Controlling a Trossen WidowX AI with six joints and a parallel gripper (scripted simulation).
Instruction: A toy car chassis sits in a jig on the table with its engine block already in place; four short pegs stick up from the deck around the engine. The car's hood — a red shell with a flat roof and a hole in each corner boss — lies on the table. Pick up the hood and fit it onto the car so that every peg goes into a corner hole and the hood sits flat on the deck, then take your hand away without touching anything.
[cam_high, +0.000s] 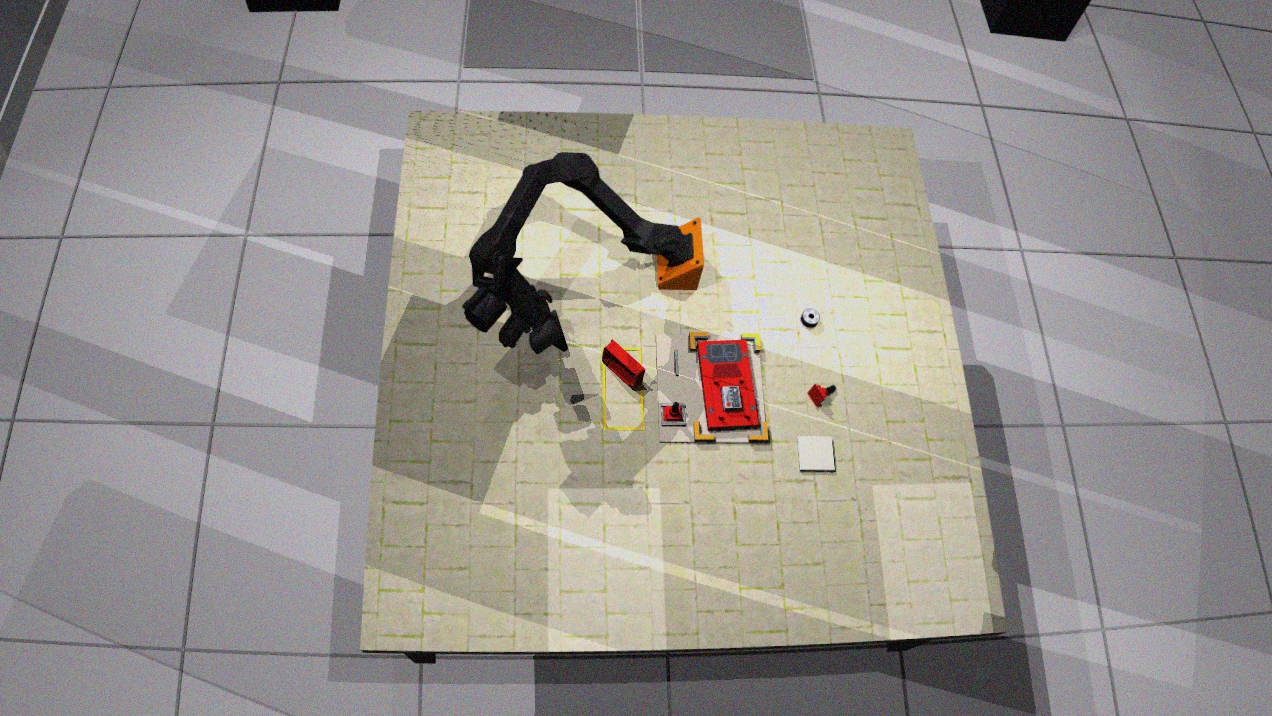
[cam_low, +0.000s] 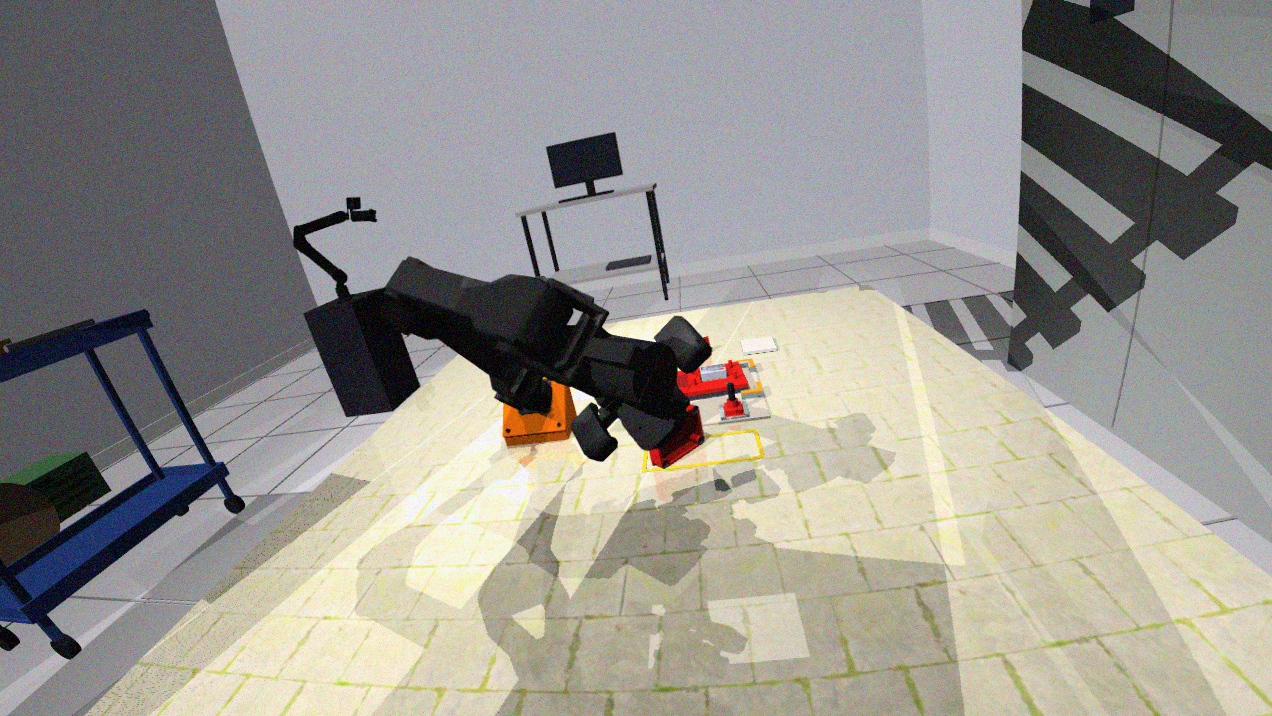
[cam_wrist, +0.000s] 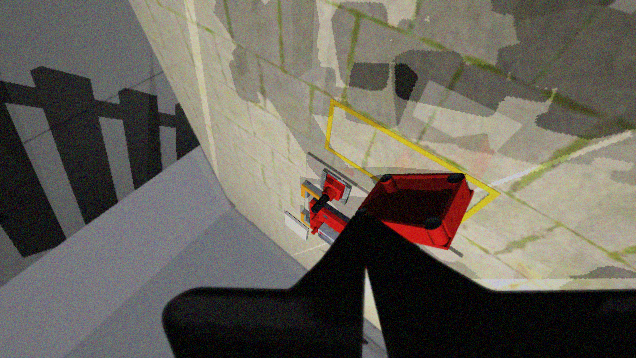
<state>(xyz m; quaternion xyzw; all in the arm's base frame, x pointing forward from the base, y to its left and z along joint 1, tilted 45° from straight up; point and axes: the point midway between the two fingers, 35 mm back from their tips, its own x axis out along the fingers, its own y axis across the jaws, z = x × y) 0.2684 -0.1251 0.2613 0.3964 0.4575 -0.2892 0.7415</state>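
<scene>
My gripper tip is now 120 mm to the right of the red hood, 110 mm above it and 20 mm past it. From my gripper tip the other things lie so: white plate: 530 mm to the left, 170 mm ahead, 140 mm below; wheel: 550 mm to the left, 160 mm behind, 140 mm below; grey engine block: 350 mm to the left, 120 mm below, 50 mm ahead.
</scene>
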